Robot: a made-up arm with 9 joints.
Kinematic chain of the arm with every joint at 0, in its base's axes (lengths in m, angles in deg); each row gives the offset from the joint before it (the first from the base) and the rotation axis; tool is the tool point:
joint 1: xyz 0 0 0.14 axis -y
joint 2: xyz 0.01 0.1 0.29 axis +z
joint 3: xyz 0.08 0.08 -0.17 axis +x
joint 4: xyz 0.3 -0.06 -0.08 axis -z
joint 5: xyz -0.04 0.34 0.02 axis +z
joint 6: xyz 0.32 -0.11 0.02 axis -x
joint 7: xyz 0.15 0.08 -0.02 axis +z
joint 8: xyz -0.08 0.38 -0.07 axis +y
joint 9: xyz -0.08 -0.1 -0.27 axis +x
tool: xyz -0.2 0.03 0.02
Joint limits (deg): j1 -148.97..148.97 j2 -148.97..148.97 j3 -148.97..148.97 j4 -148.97..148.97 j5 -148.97..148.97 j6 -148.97..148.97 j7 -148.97..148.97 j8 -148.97..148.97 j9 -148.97..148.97
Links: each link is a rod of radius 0.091 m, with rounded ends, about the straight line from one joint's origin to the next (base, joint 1, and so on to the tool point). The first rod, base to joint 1, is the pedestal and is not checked.
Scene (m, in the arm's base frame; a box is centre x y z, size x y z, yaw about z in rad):
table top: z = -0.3
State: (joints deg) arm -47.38 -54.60 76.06 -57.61 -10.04 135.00 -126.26 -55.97 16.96
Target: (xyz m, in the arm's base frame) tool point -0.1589 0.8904 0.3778
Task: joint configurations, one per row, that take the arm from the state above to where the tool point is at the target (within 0.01 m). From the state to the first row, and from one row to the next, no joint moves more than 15 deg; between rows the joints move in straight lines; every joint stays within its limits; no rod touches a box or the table.
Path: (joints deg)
1: -44.89 -58.59 77.67 -68.50 3.46 134.69 -126.38 -50.67 16.67
2: -42.40 -62.59 79.28 -79.39 16.97 134.38 -126.51 -45.36 16.38
3: -39.91 -66.58 80.89 -90.28 30.47 134.06 -126.63 -40.06 16.09
4: -37.41 -70.58 82.50 -101.17 43.98 133.75 -126.75 -34.76 15.81
5: -34.92 -74.57 84.11 -112.05 57.48 133.44 -126.87 -29.46 15.52
6: -32.43 -78.56 85.72 -122.94 70.99 133.13 -127.00 -24.15 15.23

